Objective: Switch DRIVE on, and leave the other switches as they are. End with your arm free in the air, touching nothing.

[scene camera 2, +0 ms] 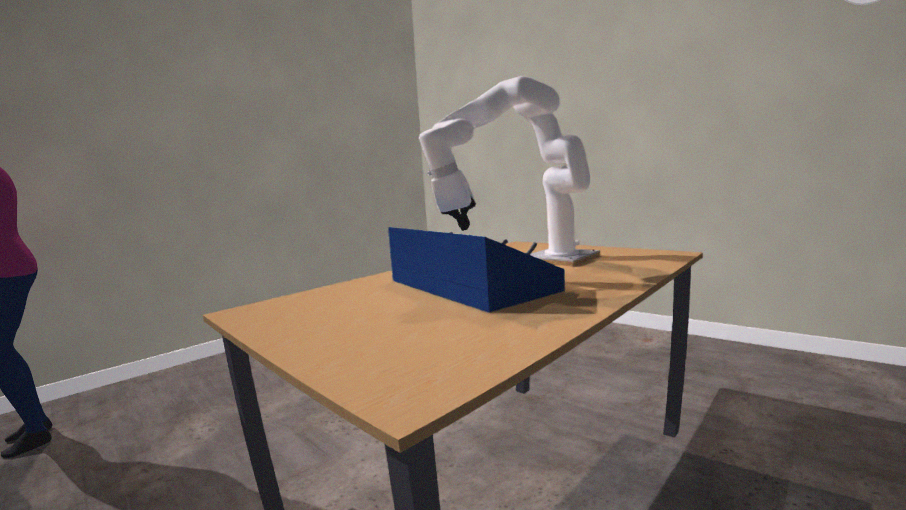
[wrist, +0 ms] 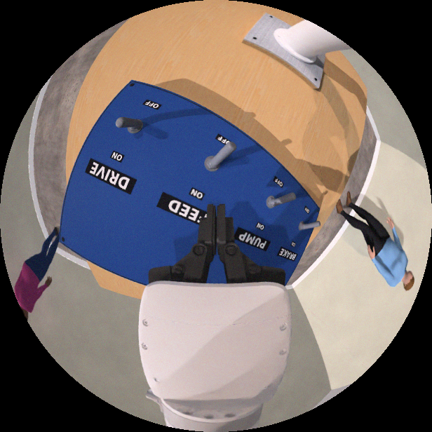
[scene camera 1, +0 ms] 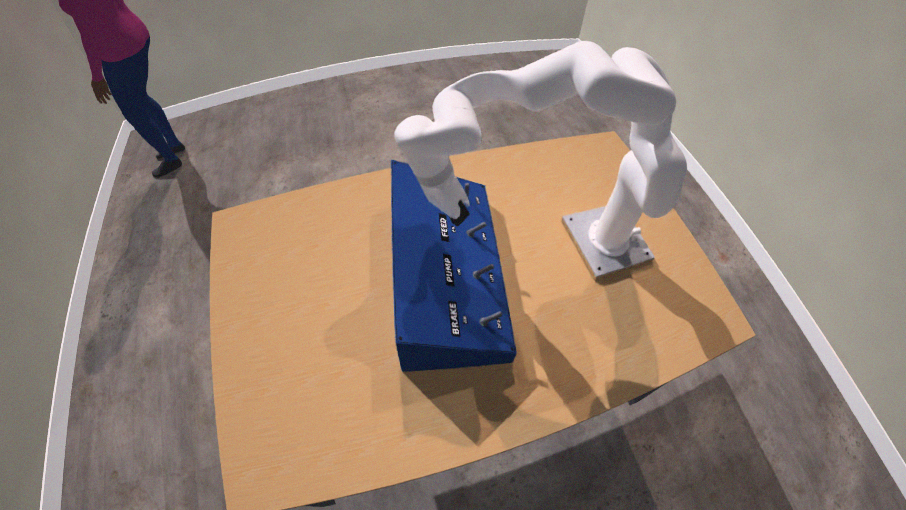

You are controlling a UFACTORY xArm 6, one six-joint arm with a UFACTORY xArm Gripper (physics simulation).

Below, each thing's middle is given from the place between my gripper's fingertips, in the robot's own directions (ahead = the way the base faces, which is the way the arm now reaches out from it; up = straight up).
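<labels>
The blue switch panel [scene camera 1: 440, 302] is 8 cm below my hand, and it is also 4 cm ahead of my hand and 4 cm to the left of it.
</labels>
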